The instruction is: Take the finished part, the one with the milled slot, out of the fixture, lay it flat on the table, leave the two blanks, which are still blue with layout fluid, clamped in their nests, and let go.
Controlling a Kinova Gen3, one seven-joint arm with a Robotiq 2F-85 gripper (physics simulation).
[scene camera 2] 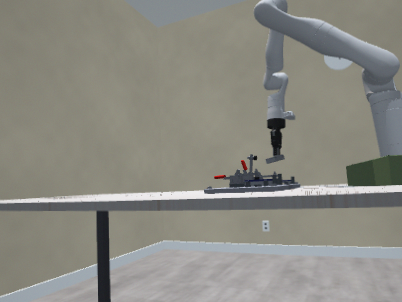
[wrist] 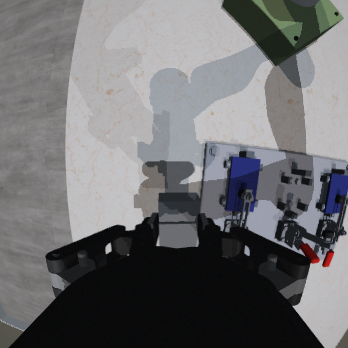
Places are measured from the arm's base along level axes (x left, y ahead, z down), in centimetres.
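Where they show: gripper, between the fingertips: (scene camera 2: pixel 276 157) (wrist: pixel 177 221); arm's base, origin of its link: (scene camera 2: pixel 398 158).
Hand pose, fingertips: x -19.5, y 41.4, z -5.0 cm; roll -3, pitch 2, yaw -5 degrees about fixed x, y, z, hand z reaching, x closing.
Things, the pixels of their top centre, and the offset from my fingertips. "spot": a spot on its surface instead. Level surfaces: height alone.
- finished part, centre of its top: (wrist: pixel 177 233) (scene camera 2: pixel 274 154) dz -1.2, dx +0.0, dy +0.7 cm
- fixture plate, centre of its top: (wrist: pixel 286 213) (scene camera 2: pixel 256 186) dz +11.1, dx +21.8, dy +2.2 cm
- middle nest, a spot on its surface: (wrist: pixel 295 192) spot: dz +11.1, dx +23.0, dy -2.0 cm
- pale table, height of its surface: dz +12.6 cm
The finished part (scene camera 2: pixel 275 159) (wrist: pixel 178 236) is a plain grey block, held above the table and slightly tilted in the scene view. Its slot cannot be made out. My gripper (scene camera 2: pixel 276 153) (wrist: pixel 177 221) is shut on it, pointing down. In the wrist view the part is left of the fixture plate (scene camera 2: pixel 250 189) (wrist: pixel 270 162). One blue blank (wrist: pixel 243 175) lies in the nest nearer the part, with a clamp arm over it. The other blue blank (wrist: pixel 336 192) lies in the far nest, also under a clamp. The middle nest (wrist: pixel 295 192) between them is empty.
Red clamp handles (scene camera 2: pixel 219 177) (wrist: pixel 309 253) stick out from the fixture. One clamp arm (scene camera 2: pixel 251 164) stands upright. A green block (scene camera 2: pixel 359 173) (wrist: pixel 260 32) is by the robot's base. The pale table (scene camera 2: pixel 125 197) (wrist: pixel 100 200) has its edge at the wrist view's left.
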